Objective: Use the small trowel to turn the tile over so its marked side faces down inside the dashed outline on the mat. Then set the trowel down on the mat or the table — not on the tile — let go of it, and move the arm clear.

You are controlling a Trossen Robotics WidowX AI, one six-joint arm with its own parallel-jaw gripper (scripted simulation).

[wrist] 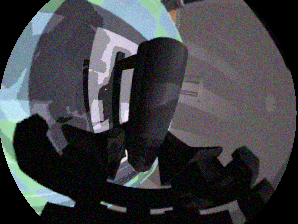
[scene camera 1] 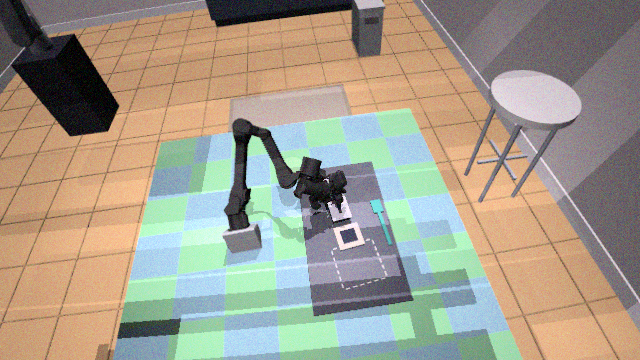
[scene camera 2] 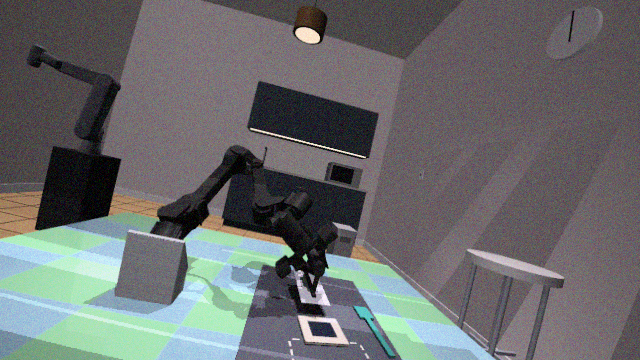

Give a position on a dark-handled float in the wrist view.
141, 84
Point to a mat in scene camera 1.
358, 265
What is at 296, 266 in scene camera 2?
My gripper.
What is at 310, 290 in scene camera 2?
A dark-handled float.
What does my gripper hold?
A dark-handled float.
